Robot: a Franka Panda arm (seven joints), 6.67 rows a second.
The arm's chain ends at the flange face. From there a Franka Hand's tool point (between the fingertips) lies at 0.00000 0.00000 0.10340 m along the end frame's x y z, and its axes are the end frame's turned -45 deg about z.
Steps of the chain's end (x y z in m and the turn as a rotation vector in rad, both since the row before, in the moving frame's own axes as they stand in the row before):
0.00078 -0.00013 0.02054 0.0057 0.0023 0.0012
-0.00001 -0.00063 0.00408 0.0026 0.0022 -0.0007
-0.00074 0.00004 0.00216 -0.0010 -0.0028 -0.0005
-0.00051 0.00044 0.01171 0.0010 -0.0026 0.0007
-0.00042 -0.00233 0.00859 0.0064 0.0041 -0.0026
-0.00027 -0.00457 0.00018 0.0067 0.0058 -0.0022
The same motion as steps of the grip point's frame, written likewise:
0.00123 0.00021 0.02054 0.0024 0.0057 0.0012
0.00079 -0.00048 0.00408 0.0003 0.0034 -0.0007
-0.00083 -0.00063 0.00216 0.0013 -0.0027 -0.0005
-0.00079 -0.00031 0.01171 0.0025 -0.0011 0.0007
0.00212 -0.00211 0.00859 0.0016 0.0074 -0.0026
0.00395 -0.00349 0.00018 0.0006 0.0088 -0.0022

